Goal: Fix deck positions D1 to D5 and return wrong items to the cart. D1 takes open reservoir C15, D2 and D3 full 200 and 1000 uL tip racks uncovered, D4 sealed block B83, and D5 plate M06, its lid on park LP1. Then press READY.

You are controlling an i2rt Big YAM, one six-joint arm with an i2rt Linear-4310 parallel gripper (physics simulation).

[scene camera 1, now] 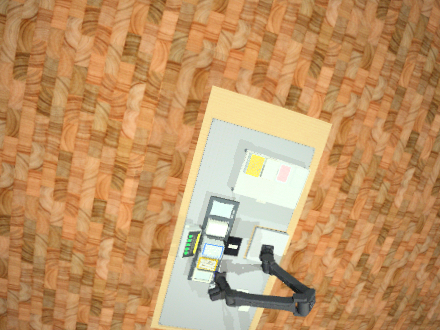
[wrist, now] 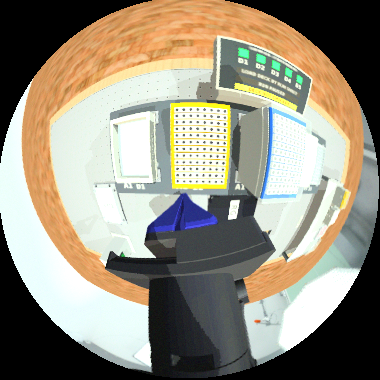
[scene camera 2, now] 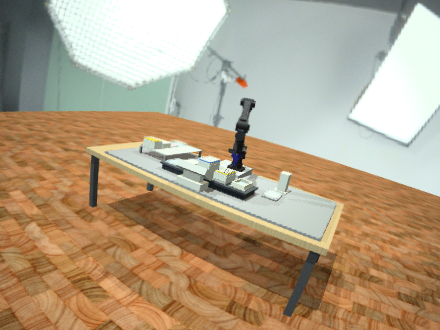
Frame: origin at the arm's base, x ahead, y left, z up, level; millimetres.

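Seen in the pictures: gripper, fingertip midpoint: (scene camera 1: 216, 271) (wrist: 184, 196) (scene camera 2: 234, 166); arm's base at its link origin: (scene camera 1: 266, 252) (scene camera 2: 236, 168).
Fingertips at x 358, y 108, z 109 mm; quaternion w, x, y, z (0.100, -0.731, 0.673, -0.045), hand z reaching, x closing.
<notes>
Pixels of each thing's top centre, then the offset from my fingertips to it. "spot": a spot on its surface instead.
- yellow-rimmed tip rack at its top centre: (wrist: 200, 145) (scene camera 2: 225, 170) (scene camera 1: 207, 264) 60 mm ahead, 26 mm right, 25 mm down
- open reservoir at its top centre: (wrist: 128, 148) (scene camera 2: 242, 181) (scene camera 1: 202, 276) 70 mm ahead, 97 mm left, 59 mm down
- taller blue-rimmed rack at its top centre: (wrist: 293, 158) (scene camera 2: 210, 158) (scene camera 1: 212, 251) 48 mm ahead, 150 mm right, 13 mm up
- white item at its top centre: (wrist: 307, 160) (scene camera 1: 217, 229) 39 mm ahead, 274 mm right, 43 mm down
- pale plate-like item at its top centre: (wrist: 318, 164) (scene camera 1: 222, 210) 27 mm ahead, 397 mm right, 76 mm down
- panel at a spot on its surface: (wrist: 225, 75) spot: 173 mm ahead, 75 mm right, 35 mm down
- yellow rack at its top centre: (scene camera 1: 255, 166) (wrist: 346, 200) (scene camera 2: 153, 138) 107 mm back, 726 mm right, 7 mm down
- pink-topped item at its top centre: (scene camera 1: 284, 173) (wrist: 322, 231) 321 mm back, 700 mm right, 61 mm down
- black block at its top centre: (wrist: 233, 210) (scene camera 1: 233, 247) 114 mm back, 115 mm right, 123 mm down
- flat white pad at its top centre: (wrist: 106, 206) (scene camera 2: 272, 193) 79 mm back, 264 mm left, 119 mm down
- upright white block at its top centre: (wrist: 109, 266) (scene camera 2: 286, 173) (scene camera 1: 244, 307) 259 mm back, 288 mm left, 7 mm down
My gripper (wrist: 184, 196) (scene camera 2: 236, 161) is shut and empty, its blue tips by the near edge of the yellow-rimmed tip rack (wrist: 200, 145) (scene camera 1: 207, 263) (scene camera 2: 224, 172) at D2, which is uncovered and shows rows of tips. The open reservoir (wrist: 116, 150) (scene camera 1: 202, 275) (scene camera 2: 243, 184) sits at D1. A taller blue-rimmed rack (wrist: 285, 155) (scene camera 1: 213, 250) (scene camera 2: 209, 161) stands at D3. A white item (scene camera 1: 217, 228) is at D4 and a pale plate-like item (scene camera 1: 222, 209) at D5; their labels are unreadable. The panel (wrist: 225, 75) (scene camera 1: 189, 244) shows green lamps D1 to D5.
A raised white stand (scene camera 1: 270, 192) (scene camera 2: 182, 150) carries another yellow rack (scene camera 1: 255, 165) (scene camera 2: 151, 141) and a pink-topped item (scene camera 1: 284, 173). A black block (wrist: 245, 205) (scene camera 1: 233, 246) with a white label lies beside the deck. A flat white pad (wrist: 109, 202) (scene camera 2: 273, 195) and an upright white block (scene camera 2: 284, 181) are near D1.
</notes>
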